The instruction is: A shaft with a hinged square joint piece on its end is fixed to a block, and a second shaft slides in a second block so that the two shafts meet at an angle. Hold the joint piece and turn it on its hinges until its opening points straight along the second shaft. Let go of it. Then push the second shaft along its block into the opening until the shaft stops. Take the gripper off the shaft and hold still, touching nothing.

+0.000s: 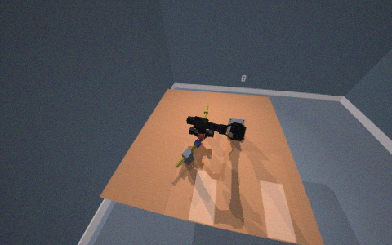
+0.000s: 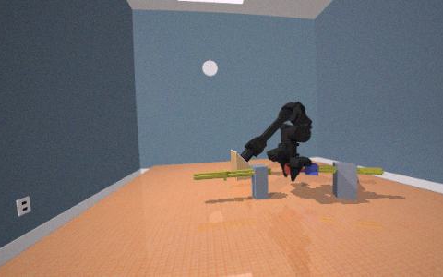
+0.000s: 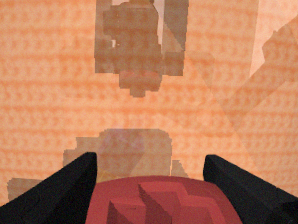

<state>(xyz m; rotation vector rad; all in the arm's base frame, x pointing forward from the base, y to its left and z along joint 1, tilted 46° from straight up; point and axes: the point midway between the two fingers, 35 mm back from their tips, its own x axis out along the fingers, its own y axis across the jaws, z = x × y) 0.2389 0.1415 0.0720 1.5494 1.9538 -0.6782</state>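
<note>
My gripper tip is 2 cm to the right of the red square joint piece and 4 cm below it.
</note>
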